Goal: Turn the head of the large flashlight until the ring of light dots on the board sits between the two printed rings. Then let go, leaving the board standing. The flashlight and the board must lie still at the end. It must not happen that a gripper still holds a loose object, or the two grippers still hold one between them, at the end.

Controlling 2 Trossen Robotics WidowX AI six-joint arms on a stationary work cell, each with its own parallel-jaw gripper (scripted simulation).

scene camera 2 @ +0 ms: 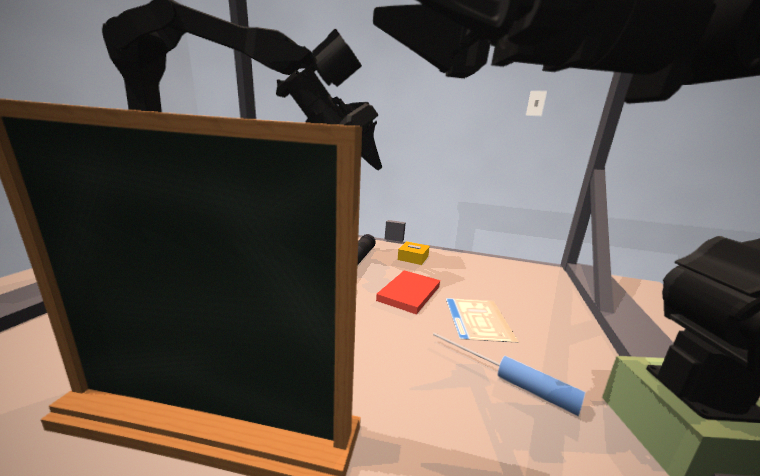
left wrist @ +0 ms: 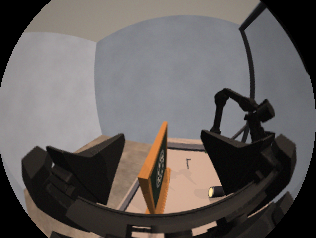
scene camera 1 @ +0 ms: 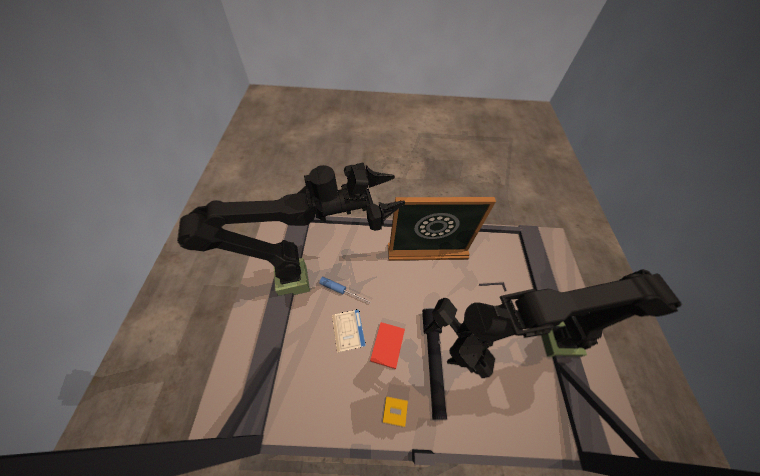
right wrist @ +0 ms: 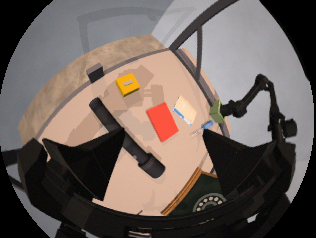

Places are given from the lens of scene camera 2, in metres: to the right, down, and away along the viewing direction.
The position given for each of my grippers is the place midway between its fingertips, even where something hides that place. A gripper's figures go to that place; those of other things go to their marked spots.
my right gripper [scene camera 2: 368,176]: -0.02, -0.12, 0.62
red block [scene camera 2: 408,291]: 0.05, 0.10, 0.60
printed card [scene camera 2: 474,319]: 0.16, 0.14, 0.55
blue screwdriver [scene camera 2: 563,395]: 0.21, 0.18, 0.38
The marked spots on the red block and the blue screwdriver are 0.28 m apart.
